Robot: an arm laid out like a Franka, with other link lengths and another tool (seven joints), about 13 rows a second.
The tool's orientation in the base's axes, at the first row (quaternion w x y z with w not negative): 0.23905 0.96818 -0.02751 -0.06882
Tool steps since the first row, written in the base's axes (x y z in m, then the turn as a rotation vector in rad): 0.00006 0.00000 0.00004 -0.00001 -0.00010 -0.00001; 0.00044 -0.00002 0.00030 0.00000 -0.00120 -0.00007; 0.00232 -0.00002 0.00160 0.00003 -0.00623 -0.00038; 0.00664 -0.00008 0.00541 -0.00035 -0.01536 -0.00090; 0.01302 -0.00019 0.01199 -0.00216 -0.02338 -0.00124; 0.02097 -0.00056 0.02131 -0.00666 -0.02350 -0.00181; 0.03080 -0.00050 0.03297 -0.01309 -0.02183 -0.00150; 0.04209 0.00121 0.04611 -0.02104 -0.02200 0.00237; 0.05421 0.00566 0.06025 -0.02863 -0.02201 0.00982; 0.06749 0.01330 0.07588 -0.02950 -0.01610 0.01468
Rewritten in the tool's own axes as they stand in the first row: 0.00005 0.00002 -0.00004 0.00000 0.00008 0.00006; 0.00040 0.00015 -0.00032 0.00011 0.00103 0.00061; 0.00210 0.00072 -0.00173 0.00061 0.00533 0.00319; 0.00592 0.00246 -0.00568 0.00109 0.01317 0.00789; 0.01145 0.00550 -0.01233 0.00003 0.02014 0.01214; 0.01823 0.01001 -0.02149 -0.00434 0.02007 0.01335; 0.02654 0.01520 -0.03317 -0.01088 0.01887 0.01325; 0.03599 0.01959 -0.04712 -0.01920 0.02099 0.01110; 0.04589 0.02201 -0.06333 -0.02760 0.02463 0.00569; 0.05649 0.02228 -0.08248 -0.02955 0.02169 -0.00115
